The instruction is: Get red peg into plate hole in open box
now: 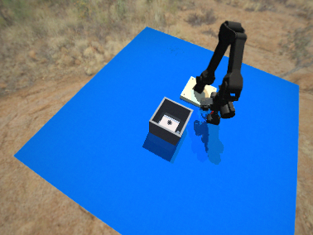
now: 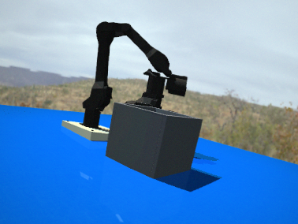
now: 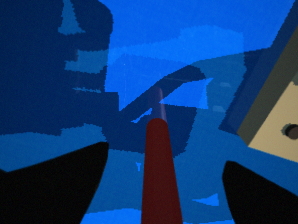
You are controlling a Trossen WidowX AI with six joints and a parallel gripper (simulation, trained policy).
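Right now the pale plate is 200 mm ahead of my gripper tip, 150 mm to the right of it and 10 mm above it. The rest, counted from my gripper tip: red peg: 10 mm above.
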